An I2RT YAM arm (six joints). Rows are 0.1 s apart.
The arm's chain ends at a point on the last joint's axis. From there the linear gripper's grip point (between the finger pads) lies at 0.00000 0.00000 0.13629 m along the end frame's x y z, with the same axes.
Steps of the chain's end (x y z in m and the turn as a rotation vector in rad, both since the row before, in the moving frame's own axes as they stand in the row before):
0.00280 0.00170 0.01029 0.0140 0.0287 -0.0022
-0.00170 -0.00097 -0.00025 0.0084 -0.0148 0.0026
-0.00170 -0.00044 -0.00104 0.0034 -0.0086 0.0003
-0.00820 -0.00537 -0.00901 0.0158 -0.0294 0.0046
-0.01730 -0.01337 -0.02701 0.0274 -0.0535 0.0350
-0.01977 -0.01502 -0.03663 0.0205 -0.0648 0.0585
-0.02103 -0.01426 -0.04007 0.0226 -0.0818 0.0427
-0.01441 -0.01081 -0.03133 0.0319 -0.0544 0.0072
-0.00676 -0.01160 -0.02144 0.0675 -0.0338 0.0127
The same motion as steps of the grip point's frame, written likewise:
0.00671 -0.00021 0.01022 0.0140 0.0287 -0.0022
-0.00372 -0.00212 -0.00027 0.0084 -0.0148 0.0026
-0.00287 -0.00090 -0.00105 0.0034 -0.0086 0.0003
-0.01220 -0.00753 -0.00909 0.0158 -0.0294 0.0046
-0.02452 -0.01723 -0.02726 0.0274 -0.0535 0.0350
-0.02851 -0.01807 -0.03694 0.0205 -0.0648 0.0585
-0.03210 -0.01757 -0.04056 0.0226 -0.0818 0.0427
-0.02180 -0.01518 -0.03160 0.0319 -0.0544 0.0072
-0.01130 -0.02082 -0.02183 0.0675 -0.0338 0.0127

